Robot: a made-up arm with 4 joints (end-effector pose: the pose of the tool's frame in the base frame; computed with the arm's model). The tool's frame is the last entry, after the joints.
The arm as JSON. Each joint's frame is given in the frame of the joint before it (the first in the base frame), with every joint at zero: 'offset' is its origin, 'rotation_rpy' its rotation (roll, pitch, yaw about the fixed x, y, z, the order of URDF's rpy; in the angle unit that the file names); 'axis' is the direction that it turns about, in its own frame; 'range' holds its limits. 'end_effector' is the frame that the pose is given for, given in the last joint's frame.
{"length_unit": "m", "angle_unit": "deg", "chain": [
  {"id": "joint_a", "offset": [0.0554, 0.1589, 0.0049], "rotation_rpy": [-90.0, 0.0, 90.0], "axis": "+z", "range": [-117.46, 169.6]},
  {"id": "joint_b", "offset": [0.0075, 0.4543, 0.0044], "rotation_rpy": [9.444, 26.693, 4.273], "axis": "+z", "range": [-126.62, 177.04]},
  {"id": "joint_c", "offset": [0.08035, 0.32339, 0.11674], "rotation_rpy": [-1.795, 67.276, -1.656], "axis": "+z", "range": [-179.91, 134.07]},
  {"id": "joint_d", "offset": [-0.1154, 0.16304, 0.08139], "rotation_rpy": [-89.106, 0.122, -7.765], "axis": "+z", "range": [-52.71, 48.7]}
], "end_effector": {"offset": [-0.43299, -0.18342, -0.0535], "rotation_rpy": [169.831, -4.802, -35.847]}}
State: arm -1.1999 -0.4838 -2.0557 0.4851
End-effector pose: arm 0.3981 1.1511 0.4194 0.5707 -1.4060 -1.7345
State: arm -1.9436 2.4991 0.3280 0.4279
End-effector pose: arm -0.7555 0.4111 0.0408 -0.7301 0.6405 0.9737
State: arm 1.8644 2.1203 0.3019 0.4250
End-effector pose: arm -0.7839 -0.2094 0.1869 1.8506 -0.8600 1.0123
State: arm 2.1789 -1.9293 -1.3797 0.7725
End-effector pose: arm 0.1252 0.1435 -0.5673 0.0643 -1.8279 0.4574
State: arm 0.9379 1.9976 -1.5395 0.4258
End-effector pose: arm -0.5186 -0.7079 0.2852 -2.0469 0.5362 1.6766
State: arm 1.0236 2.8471 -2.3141 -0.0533
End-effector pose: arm 0.0489 -0.2031 0.5961 0.8475 -1.5434 -2.5057
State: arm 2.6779 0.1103 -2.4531 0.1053
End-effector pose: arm 0.4005 -0.6435 0.8360 1.1221 0.4187 -2.3924
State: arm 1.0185 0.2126 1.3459 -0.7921
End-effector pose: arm -0.2684 0.0313 -0.1846 -0.0915 1.5390 0.3771
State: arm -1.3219 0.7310 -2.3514 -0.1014
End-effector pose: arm 0.1661 1.3336 -0.4566 -0.3161 -1.9402 -0.3336
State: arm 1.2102 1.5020 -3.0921 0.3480
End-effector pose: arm 0.0322 -0.9424 -0.1996 -0.6205 -0.8377 2.6619
